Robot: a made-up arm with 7 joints.
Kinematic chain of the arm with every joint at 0, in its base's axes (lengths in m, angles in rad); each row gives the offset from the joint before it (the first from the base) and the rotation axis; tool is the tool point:
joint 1: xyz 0 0.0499 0 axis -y
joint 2: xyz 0 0.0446 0 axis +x
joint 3: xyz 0 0 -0.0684 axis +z
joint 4: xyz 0 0 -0.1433 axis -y
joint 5: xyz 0 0 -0.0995 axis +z
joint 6: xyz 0 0 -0.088 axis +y
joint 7: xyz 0 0 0 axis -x
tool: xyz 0 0 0
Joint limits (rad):
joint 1: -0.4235..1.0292
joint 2: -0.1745..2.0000
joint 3: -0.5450..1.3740
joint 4: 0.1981..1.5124
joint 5: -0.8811..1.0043
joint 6: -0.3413..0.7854
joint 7: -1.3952..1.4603
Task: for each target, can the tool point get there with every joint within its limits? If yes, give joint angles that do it. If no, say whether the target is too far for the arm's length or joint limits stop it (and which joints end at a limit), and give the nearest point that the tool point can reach.
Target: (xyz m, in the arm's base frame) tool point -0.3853 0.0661 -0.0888
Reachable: no: joint limits stop it (at a limit: joint 1, joint 2, joint 3, joint 4) | nearest point -0.2036 0.2206 0.1652 | short by 0.348 m
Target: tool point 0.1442 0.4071 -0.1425
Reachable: yes | joints 0.4047 0.7522 0.9177 0.7358 0.4611 -0.1271 0.3465
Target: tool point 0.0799 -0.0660 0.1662
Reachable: no: joint limits stop it (at a limit: joint 1, joint 2, joint 3, joint 4) | nearest point 0.2560 -0.0397 0.0328 | short by 0.222 m
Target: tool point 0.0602 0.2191 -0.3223
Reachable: yes | joints -0.2804 0.2230 0.3681 0.9979 -0.6222 0.1743 1.1915
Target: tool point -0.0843 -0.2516 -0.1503
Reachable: no: joint limits stop it (at a limit: joint 1, joint 2, joint 3) | nearest point 0.0575 -0.0411 -0.2599 | short by 0.276 m
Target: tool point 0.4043 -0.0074 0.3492
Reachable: no: too far | nearest point 0.2796 0.0302 0.0481 | short by 0.328 m
